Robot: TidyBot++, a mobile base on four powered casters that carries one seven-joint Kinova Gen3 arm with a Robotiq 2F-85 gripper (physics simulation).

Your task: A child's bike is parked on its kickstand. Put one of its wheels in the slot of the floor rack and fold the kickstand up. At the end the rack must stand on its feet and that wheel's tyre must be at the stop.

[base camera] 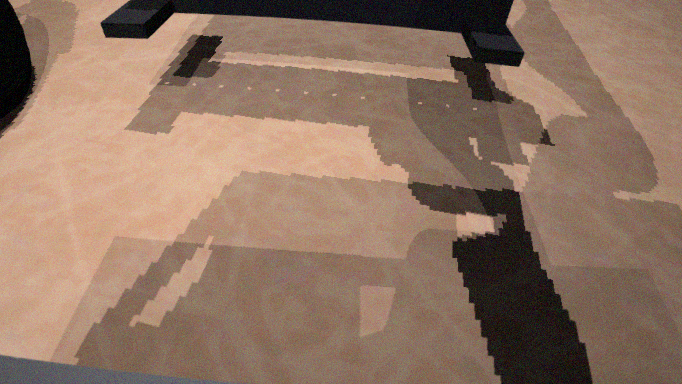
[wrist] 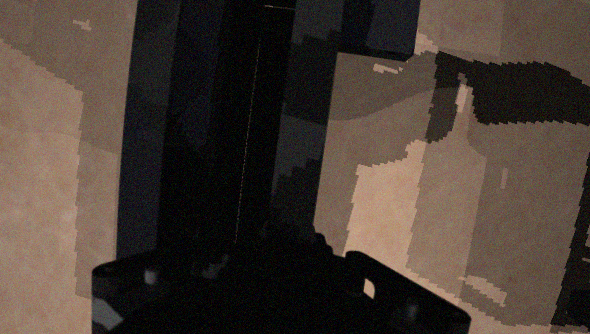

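Places are measured from the arm's base along level axes (x up, y back, z right), in metres.
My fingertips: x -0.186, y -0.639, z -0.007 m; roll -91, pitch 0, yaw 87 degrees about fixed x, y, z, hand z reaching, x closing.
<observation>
For each thing: its middle in the pictures, then the offset to it from my fingertips. "spot": a spot on its surface instead. Level surfaces: height alone.
- dark floor rack, body centre: [wrist: 240,267] dx -0.018, dy -0.035, dz -0.037 m
- left foot, body centre: [base camera: 139,17] dx -0.085, dy +0.054, dz -0.278 m
- right foot, body centre: [wrist: 371,23] [base camera: 490,42] dx -0.081, dy +0.063, dz +0.202 m
- black curved shape, surface spot: [base camera: 12,63] spot: dx -0.159, dy +0.063, dz -0.511 m
- tan floor, surface height: dx -0.210 m
The dark floor rack [base camera: 339,7] [wrist: 145,144] stands on the tan floor. In the base camera view only its lower bar and two feet show, the left foot [base camera: 135,21] and the right foot [base camera: 494,48], along the top edge. In the wrist view I look down along its two rails with the black slot [wrist: 220,126] between them, and one foot [wrist: 387,29] juts out at the upper right. My gripper [wrist: 288,235] is shut on the near end of the rack; its fingertips are lost in the dark. A black curved shape [base camera: 12,63] at the left edge looks like a bike tyre.
Blocky shadows of the rack, arm and bike lie across the tan floor [base camera: 107,174] [wrist: 384,203]. The grey front edge of my base [base camera: 54,369] shows at the bottom left.
</observation>
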